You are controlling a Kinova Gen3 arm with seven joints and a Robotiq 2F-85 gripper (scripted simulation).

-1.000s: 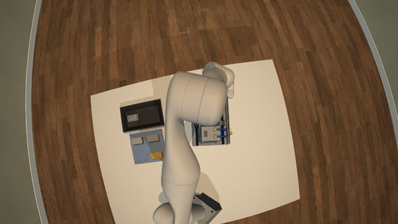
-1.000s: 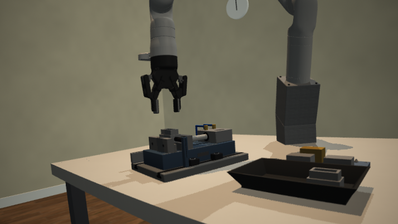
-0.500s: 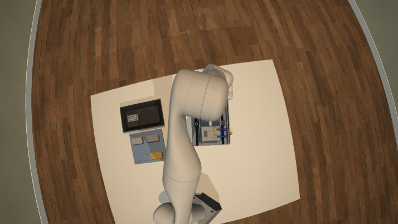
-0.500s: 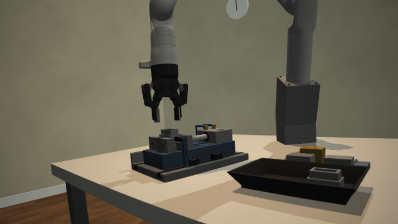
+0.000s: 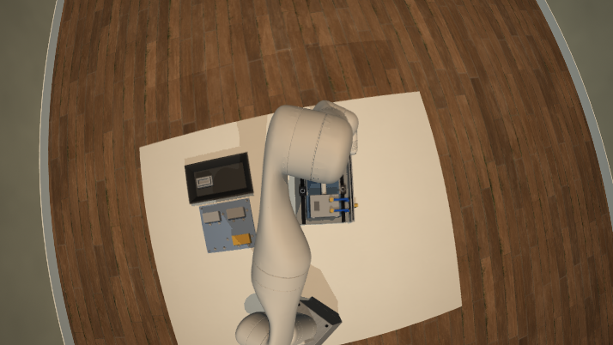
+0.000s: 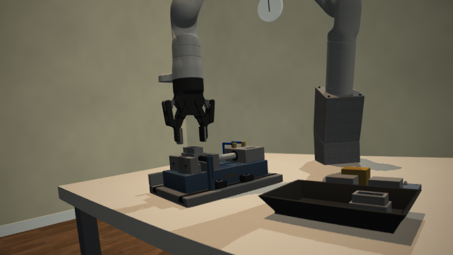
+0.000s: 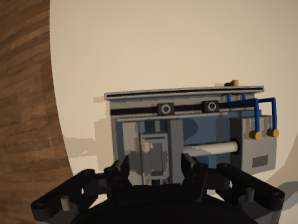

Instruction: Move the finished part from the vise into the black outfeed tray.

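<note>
Now: the rod 8 cm behind my hand, 1 cm to the left of it and 6 cm below it. From my hand the other things lie so: yellow block: 23 cm behind, 31 cm to the left, 11 cm below; then fixture plate: 18 cm behind, 36 cm to the left, 14 cm below; then blue vise: 7 cm behind, 1 cm to the left, 10 cm below.
</note>
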